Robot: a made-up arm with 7 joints.
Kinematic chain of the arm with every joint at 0, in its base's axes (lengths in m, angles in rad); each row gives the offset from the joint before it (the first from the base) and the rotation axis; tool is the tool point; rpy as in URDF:
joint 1: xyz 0 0 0.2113 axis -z
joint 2: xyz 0 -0.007 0.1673 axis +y
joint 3: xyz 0 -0.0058 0.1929 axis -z
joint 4: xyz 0 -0.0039 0.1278 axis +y
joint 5: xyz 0 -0.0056 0.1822 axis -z
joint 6: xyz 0 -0.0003 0.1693 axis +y
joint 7: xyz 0 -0.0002 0.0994 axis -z
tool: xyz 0 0 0 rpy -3.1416 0 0
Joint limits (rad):
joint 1: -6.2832..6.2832
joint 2: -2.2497..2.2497
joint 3: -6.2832..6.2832
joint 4: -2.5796..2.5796
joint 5: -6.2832..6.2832
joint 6: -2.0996..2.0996
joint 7: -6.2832..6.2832
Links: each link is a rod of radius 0.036 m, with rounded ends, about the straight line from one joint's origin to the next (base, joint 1, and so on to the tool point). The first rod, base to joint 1, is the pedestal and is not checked.
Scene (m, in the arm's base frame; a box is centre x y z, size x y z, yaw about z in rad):
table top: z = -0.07
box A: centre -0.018 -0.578 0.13 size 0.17 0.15 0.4 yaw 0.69
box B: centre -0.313 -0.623 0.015 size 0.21 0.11 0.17 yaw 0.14
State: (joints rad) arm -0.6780 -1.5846 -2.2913 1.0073 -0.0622 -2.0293 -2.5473
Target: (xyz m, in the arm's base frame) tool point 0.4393 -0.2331 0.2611
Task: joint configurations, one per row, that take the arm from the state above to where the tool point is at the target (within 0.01 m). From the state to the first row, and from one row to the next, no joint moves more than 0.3 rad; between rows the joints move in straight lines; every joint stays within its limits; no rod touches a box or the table.
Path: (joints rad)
1: -0.9264 -1.3978 -2.4463 1.0168 -0.0379 -1.9203 -2.5780
2: -1.1747 -1.2110 -2.6014 1.0262 -0.0136 -1.8112 -2.6086
3: -1.4231 -1.0242 -2.7564 1.0357 0.0107 -1.7022 -2.6393
4: -1.6715 -0.8375 -2.9114 1.0451 0.0349 -1.5931 -2.6700
5: -1.9199 -0.6507 -3.0665 1.0546 0.0592 -1.4841 -2.7006
6: -2.0993 -0.8329 -3.1704 1.2176 0.1344 -1.6893 -2.6495
7: -2.2787 -1.0152 -3.2744 1.3806 0.2096 -1.8944 -2.5984
8: -2.4581 -1.1974 -3.3783 1.5436 0.2848 -2.0996 -2.5473

